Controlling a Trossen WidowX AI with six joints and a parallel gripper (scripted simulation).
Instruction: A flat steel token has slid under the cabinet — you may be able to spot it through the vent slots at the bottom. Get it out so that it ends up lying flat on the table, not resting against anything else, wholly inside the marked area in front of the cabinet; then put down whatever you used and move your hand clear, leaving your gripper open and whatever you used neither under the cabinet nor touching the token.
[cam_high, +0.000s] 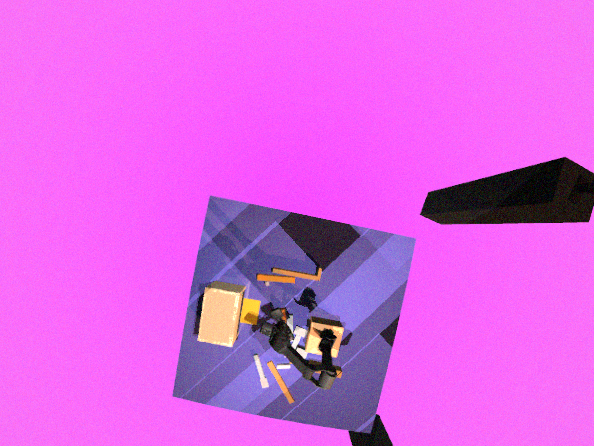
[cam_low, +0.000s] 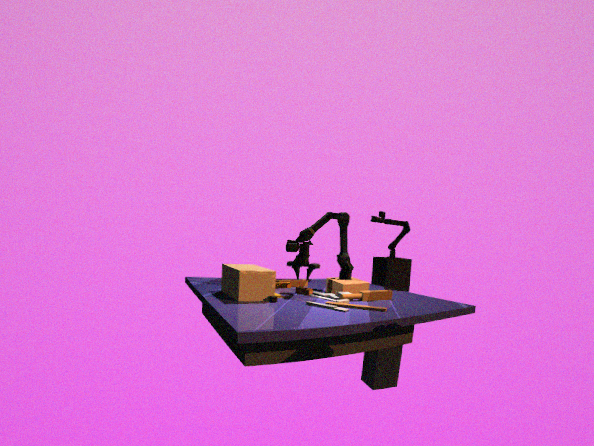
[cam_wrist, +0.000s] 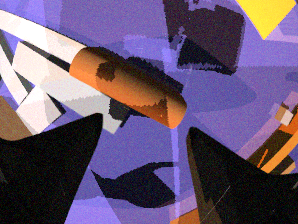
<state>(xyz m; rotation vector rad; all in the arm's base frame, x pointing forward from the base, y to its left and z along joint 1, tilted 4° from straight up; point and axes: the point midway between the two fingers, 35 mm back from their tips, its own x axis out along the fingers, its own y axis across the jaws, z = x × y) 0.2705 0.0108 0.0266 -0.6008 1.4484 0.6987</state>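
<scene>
My gripper tip is now 7 cm past the grey bar, 6 cm to the right of it and 7 cm above it. The rest, counted from my gripper tip: small white piece (13 cm behind, 30 cm to the left, 7 cm below); orange block (29 cm behind, 23 cm to the left, 6 cm below); orange bar (12 cm ahead, 19 cm to the right, 6 cm below).
</scene>
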